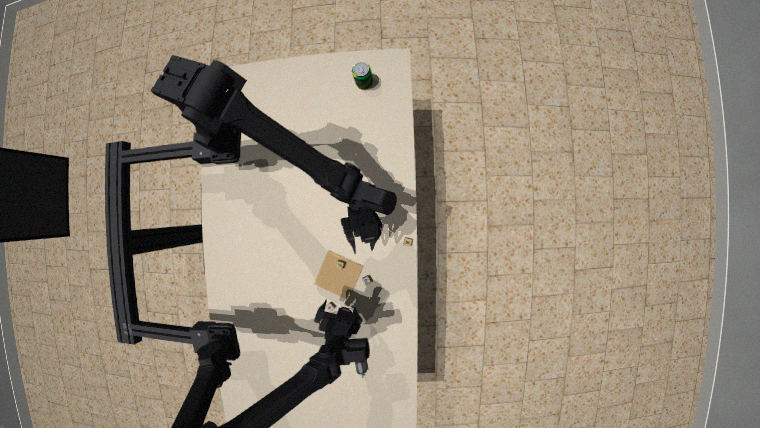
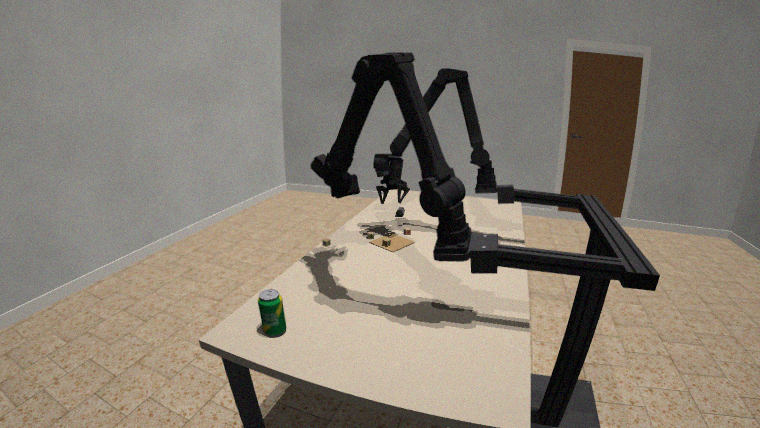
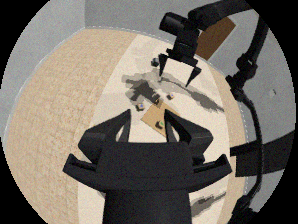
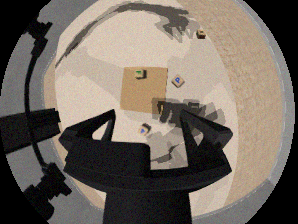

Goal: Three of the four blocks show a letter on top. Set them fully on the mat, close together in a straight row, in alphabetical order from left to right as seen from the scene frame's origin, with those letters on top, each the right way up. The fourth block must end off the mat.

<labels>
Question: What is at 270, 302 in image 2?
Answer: A green can.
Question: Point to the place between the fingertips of the right gripper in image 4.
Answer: At 147, 112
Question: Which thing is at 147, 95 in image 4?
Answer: A tan mat.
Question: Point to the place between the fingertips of the left gripper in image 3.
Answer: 147, 112
</labels>
